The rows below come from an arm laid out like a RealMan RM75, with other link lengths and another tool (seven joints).
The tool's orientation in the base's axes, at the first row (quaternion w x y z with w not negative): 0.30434 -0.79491 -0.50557 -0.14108
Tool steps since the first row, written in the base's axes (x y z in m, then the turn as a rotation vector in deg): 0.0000 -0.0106 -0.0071 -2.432 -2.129 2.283; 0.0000 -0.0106 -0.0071 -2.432 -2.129 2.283; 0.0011 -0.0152 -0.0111 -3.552 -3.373 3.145; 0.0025 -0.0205 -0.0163 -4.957 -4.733 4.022; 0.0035 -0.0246 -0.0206 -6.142 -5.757 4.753; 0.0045 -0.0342 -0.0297 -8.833 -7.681 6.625; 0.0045 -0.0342 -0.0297 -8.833 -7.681 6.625; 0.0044 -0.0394 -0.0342 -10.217 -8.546 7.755; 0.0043 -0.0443 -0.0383 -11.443 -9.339 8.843; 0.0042 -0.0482 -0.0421 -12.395 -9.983 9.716
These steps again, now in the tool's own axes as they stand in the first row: -0.0114 0.0056 -0.0011 -1.406 -2.296 -2.900; -0.0114 0.0056 -0.0011 -1.406 -2.296 -2.900; -0.0163 0.0094 -0.0010 -2.343 -3.209 -4.254; -0.0223 0.0140 -0.0004 -3.484 -4.345 -5.668; -0.0270 0.0176 0.0003 -4.362 -5.338 -6.778; -0.0383 0.0245 0.0012 -5.955 -7.787 -9.209; -0.0383 0.0245 0.0012 -5.955 -7.787 -9.209; -0.0445 0.0275 0.0015 -6.597 -9.141 -10.511; -0.0502 0.0303 0.0016 -7.138 -10.362 -11.749; -0.0551 0.0327 0.0021 -7.563 -11.312 -12.749
